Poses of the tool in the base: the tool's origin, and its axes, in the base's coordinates. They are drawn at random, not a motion.
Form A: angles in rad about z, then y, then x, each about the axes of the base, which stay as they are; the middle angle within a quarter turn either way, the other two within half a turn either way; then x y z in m.
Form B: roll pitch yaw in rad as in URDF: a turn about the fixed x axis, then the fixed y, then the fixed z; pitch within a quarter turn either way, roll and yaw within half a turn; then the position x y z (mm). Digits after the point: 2 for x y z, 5 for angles.
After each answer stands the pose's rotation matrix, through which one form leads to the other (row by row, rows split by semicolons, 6 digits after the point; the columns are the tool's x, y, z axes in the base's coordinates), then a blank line. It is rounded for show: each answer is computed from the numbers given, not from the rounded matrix.
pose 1, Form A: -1.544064 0.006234 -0.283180 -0.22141 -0.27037 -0.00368
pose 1, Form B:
-0.01401 -0.28291 -1.54296 -221.41 -270.37 -3.68
0.026729 0.999623 0.006234; -0.959875 0.023923 0.279405; 0.279151 -0.013452 0.960153

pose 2, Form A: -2.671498 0.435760 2.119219 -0.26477 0.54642 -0.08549
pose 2, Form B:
-2.19145 0.62208 -3.03684 -264.77 546.42 -85.49
-0.808212 0.410640 0.422100; -0.084973 0.627949 -0.773602; -0.582729 -0.661101 -0.472622

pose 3, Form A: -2.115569 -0.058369 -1.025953 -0.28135 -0.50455 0.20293
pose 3, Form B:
0.73642 -0.79769 -2.40505 -281.35 -504.55 202.93
-0.517341 0.853789 -0.058336; -0.469114 -0.225919 0.853752; 0.715745 0.469047 0.517401

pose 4, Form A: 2.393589 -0.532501 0.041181 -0.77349 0.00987 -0.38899
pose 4, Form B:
-0.41105 0.35101 2.30846 -773.49 9.87 -388.99
-0.631550 -0.585999 -0.507690; 0.694922 -0.718210 -0.035469; -0.343843 -0.375205 0.860810

